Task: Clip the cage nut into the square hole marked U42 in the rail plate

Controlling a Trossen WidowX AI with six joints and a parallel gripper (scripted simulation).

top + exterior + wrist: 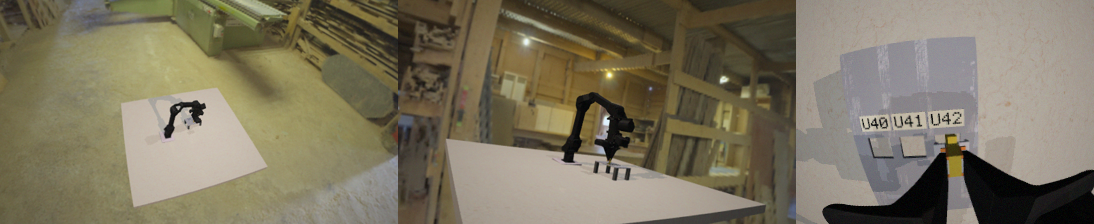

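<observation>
Now: the yellow cage nut 10 mm below my gripper tip.
</observation>
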